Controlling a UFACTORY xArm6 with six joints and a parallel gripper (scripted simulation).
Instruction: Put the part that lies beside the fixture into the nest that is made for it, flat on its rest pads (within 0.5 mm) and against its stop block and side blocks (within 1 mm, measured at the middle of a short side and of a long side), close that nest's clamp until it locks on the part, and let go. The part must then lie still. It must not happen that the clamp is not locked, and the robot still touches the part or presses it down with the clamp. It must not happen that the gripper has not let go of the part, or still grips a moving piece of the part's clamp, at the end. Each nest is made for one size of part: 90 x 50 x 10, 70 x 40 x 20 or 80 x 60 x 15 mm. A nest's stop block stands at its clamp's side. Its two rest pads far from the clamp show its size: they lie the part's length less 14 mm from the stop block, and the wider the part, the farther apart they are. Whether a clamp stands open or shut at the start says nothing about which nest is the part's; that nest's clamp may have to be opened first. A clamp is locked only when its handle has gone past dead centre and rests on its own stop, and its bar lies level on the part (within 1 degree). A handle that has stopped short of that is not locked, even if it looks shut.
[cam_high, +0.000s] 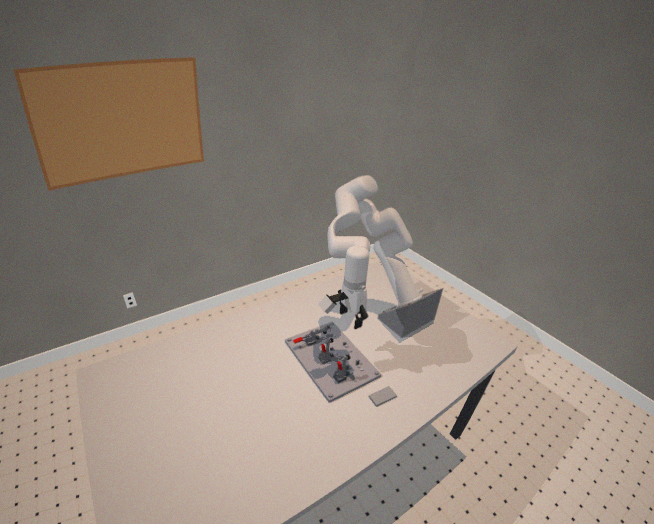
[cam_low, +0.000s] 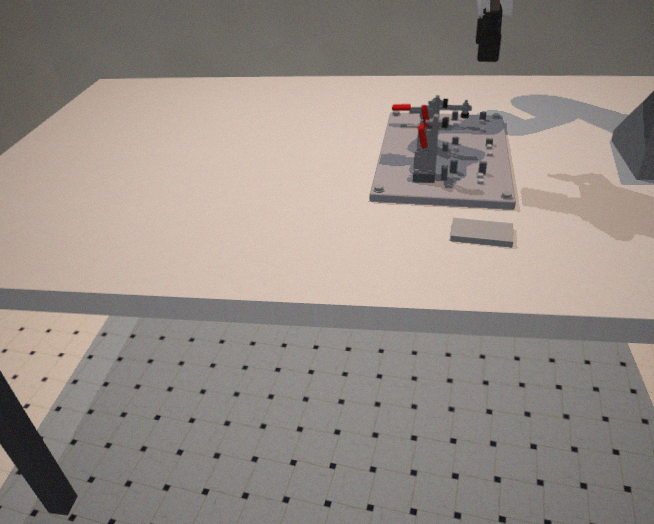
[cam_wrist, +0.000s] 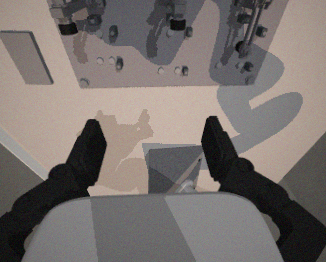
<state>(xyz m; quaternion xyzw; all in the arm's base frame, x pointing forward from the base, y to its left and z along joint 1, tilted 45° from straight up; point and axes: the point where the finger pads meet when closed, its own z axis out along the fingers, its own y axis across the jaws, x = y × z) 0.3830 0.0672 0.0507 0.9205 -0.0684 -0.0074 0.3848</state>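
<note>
The flat grey part lies 220 mm to the left of my hand, 210 mm below it and 20 mm ahead of it. From my hand the other things lie so: grey fixture plate (210 mm below, 50 mm ahead, 30 mm to the right).
</note>
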